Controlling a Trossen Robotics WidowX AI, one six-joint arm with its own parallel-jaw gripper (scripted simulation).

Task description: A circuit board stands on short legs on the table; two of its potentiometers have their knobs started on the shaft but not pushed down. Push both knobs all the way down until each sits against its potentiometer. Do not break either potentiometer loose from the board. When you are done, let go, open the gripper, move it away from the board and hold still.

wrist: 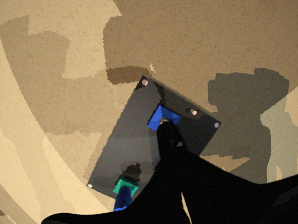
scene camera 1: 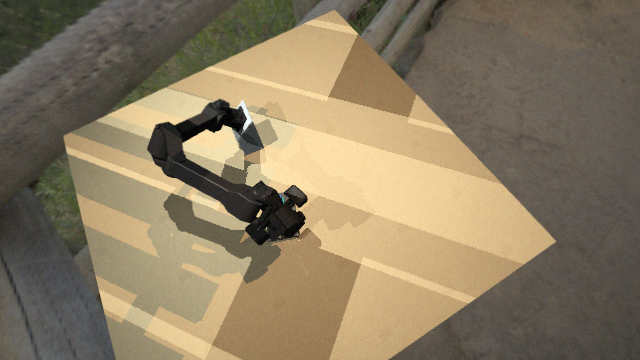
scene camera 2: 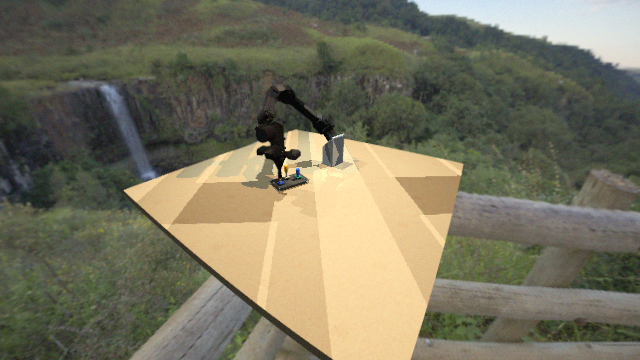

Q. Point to a blue potentiometer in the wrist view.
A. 162, 115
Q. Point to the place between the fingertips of my gripper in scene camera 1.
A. At 282, 223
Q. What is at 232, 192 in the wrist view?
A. My gripper.
